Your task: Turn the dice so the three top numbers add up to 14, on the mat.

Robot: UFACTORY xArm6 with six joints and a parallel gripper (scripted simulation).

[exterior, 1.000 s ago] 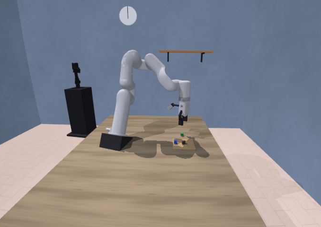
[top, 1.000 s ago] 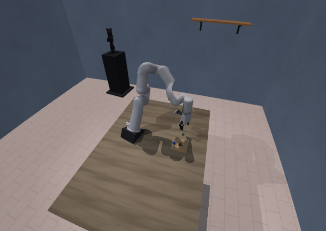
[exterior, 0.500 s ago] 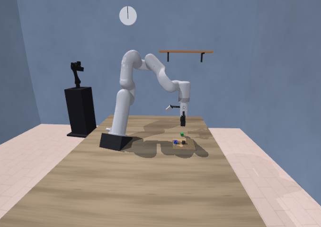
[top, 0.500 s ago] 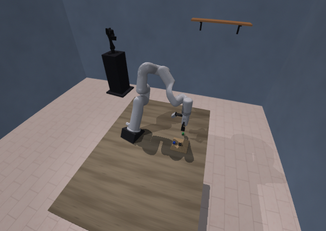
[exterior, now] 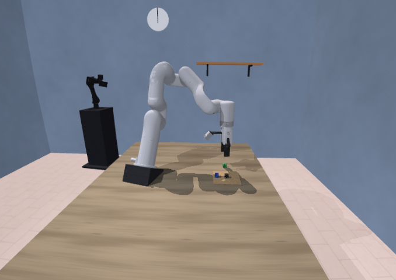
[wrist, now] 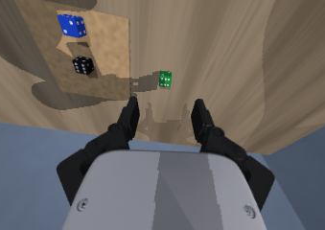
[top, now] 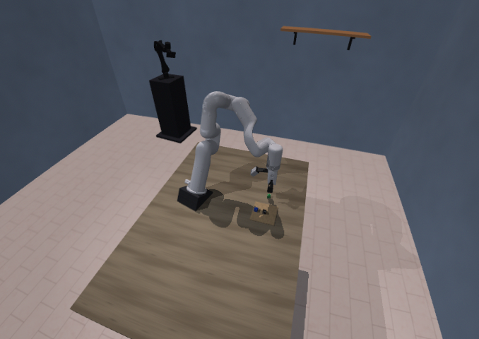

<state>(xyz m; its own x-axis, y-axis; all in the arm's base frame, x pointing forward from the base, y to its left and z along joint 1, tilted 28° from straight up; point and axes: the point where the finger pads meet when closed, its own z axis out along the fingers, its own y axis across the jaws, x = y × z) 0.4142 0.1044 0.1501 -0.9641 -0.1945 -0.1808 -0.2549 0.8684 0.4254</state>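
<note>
My hand is 9 cm above the green die. Also, from my hand: black die: 1 cm ahead, 13 cm to the right, 8 cm below; tan mat: 1 cm ahead, 13 cm to the right, 10 cm below; blue die: 4 cm behind, 14 cm to the right, 8 cm below.
</note>
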